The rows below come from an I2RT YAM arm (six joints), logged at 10 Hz.
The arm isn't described. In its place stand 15 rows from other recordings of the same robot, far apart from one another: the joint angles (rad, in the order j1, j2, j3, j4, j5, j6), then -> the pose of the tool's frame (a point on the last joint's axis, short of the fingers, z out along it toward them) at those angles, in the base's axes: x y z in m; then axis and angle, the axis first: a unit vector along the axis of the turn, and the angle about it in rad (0 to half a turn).
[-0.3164 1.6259 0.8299 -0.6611 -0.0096 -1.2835] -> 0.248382 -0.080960 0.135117 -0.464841 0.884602 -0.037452 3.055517
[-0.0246 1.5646 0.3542 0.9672 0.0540 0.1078] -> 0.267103 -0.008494 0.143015 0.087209 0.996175 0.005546 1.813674
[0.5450 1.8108 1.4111 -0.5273 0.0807 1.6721] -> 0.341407 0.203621 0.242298 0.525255 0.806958 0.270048 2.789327
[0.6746 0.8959 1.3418 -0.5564 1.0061 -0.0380] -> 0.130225 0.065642 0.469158 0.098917 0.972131 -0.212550 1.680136
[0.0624 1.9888 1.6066 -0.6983 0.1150 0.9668] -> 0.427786 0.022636 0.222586 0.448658 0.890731 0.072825 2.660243
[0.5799 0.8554 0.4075 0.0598 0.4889 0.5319] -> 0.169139 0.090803 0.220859 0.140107 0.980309 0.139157 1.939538
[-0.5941 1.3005 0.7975 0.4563 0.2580 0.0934] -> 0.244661 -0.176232 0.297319 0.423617 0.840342 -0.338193 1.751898
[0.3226 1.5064 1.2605 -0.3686 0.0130 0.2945] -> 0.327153 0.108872 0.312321 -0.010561 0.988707 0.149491 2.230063
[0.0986 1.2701 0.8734 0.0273 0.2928 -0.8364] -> 0.291350 0.018495 0.287310 -0.334956 0.871829 -0.357379 2.144475
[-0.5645 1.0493 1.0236 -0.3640 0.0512 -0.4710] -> 0.198648 -0.127947 0.354473 0.060209 0.940760 -0.333683 2.155854
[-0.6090 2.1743 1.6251 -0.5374 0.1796 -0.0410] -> 0.374378 -0.268856 0.157658 0.297487 0.940886 -0.161971 2.741991
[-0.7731 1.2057 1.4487 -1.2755 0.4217 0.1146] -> 0.135619 -0.152682 0.385866 0.462679 0.841280 -0.279601 2.777953
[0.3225 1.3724 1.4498 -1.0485 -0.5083 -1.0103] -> 0.247658 0.101027 0.364327 -0.672557 0.726967 0.138518 2.426162
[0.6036 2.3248 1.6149 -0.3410 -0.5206 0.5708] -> 0.383279 0.285754 0.100745 -0.081652 0.934863 0.345490 3.003548
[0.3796 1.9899 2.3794 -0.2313 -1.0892 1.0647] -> 0.379020 0.185179 0.517447 -0.191682 0.679760 0.707943 2.603049
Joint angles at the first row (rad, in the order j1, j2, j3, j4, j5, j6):
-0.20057, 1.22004, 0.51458, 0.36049, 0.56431, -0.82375
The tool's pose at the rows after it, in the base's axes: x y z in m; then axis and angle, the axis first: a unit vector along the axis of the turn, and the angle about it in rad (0 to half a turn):
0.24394 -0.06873 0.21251 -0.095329 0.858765 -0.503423 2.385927
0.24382 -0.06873 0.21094 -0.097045 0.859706 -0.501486 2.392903
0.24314 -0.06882 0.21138 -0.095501 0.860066 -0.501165 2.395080
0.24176 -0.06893 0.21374 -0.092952 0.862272 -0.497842 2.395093
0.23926 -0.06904 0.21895 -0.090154 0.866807 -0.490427 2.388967
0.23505 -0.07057 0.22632 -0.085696 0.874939 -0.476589 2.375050
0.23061 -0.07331 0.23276 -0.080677 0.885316 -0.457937 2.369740
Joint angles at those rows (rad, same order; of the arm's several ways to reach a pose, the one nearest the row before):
-0.19941, 1.22136, 0.51525, 0.35582, 0.56452, -0.82068
-0.19955, 1.22410, 0.51369, 0.35147, 0.56414, -0.82067
-0.20021, 1.21991, 0.51418, 0.34421, 0.56604, -0.81801
-0.20209, 1.20711, 0.51994, 0.31908, 0.56306, -0.80864
-0.20615, 1.18198, 0.53228, 0.27276, 0.54985, -0.79223
-0.21990, 1.14630, 0.54992, 0.20752, 0.51709, -0.76640
-0.24016, 1.11595, 0.57183, 0.13096, 0.47728, -0.73723

